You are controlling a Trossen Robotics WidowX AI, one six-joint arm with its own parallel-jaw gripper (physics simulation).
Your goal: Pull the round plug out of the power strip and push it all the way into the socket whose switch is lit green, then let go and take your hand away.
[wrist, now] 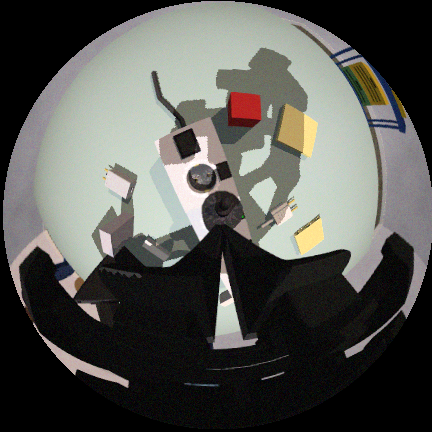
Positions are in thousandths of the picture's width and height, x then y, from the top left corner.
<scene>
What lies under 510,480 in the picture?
A round plug.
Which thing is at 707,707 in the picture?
My gripper.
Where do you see a red cube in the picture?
564,253
</scene>
